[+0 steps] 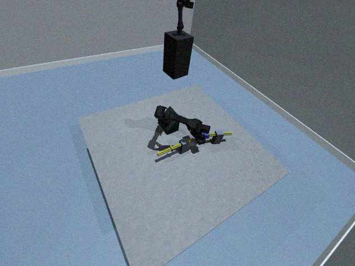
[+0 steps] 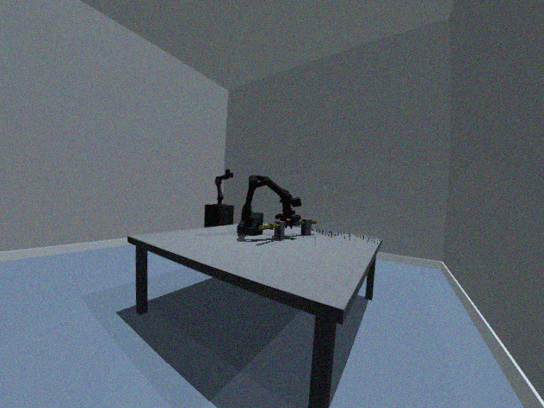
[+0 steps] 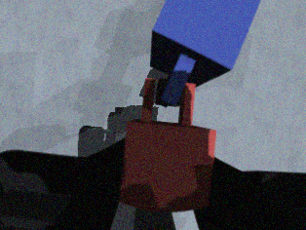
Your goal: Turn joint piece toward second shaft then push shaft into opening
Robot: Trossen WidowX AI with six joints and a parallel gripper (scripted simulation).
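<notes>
Now: gripper tip 10 mm to the right of the red square joint piece and 40 mm below it.
</notes>
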